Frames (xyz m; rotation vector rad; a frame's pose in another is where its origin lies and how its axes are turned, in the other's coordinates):
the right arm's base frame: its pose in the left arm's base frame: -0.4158 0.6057 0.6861 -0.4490 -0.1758 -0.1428
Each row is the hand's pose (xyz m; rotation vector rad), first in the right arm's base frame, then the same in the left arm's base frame.
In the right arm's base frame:
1: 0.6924 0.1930 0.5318 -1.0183 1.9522 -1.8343
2: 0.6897 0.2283 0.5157 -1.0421 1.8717 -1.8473
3: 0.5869 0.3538 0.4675 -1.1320 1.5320 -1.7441
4: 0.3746 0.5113 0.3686 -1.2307 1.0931 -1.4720
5: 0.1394 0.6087 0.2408 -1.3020 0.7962 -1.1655
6: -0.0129 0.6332 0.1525 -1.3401 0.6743 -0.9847
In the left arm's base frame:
1: 0.2202 0.9451 1.2151 -0.8088 1.5825 -2.4216
2: 0.2259 0.9697 1.1855 -0.8511 1.5000 -2.4287
3: 0.1544 1.0703 1.0698 -1.0544 1.1711 -2.2965
4: -0.0114 1.1878 0.8739 -1.3105 0.7668 -1.9694
5: -0.2061 1.2411 0.6729 -1.4949 0.5196 -1.6142
6: -0.3382 1.2388 0.5540 -1.5829 0.4318 -1.4104

